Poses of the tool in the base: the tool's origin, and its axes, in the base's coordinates. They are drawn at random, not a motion.
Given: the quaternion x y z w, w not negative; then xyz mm.
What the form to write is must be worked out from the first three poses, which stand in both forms.
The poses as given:
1: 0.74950, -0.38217, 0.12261, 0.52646, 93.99, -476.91, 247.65
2: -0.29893, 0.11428, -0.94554, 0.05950, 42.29, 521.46, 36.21
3: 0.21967, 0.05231, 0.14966, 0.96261, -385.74, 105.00, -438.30
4: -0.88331, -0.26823, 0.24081, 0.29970, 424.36, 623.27, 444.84
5: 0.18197, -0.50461, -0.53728, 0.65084, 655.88, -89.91, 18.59
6: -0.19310, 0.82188, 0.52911, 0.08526, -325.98, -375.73, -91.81
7: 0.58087, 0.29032, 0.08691, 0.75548, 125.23, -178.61, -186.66
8: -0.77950, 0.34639, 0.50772, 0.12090, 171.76, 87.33, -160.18
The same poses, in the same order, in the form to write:
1: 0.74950, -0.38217, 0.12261, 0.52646, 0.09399, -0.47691, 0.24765
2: -0.29893, 0.11428, -0.94554, 0.05950, 0.04229, 0.52146, 0.03621
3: 0.21967, 0.05231, 0.14966, 0.96261, -0.38574, 0.10500, -0.43830
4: -0.88331, -0.26823, 0.24081, 0.29970, 0.42436, 0.62327, 0.44484
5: 0.18197, -0.50461, -0.53728, 0.65084, 0.65588, -0.08991, 0.01859
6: -0.19310, 0.82188, 0.52911, 0.08526, -0.32598, -0.37573, -0.09181
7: 0.58087, 0.29032, 0.08691, 0.75548, 0.12523, -0.17861, -0.18666
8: -0.77950, 0.34639, 0.50772, 0.12090, 0.17176, 0.08733, -0.16018
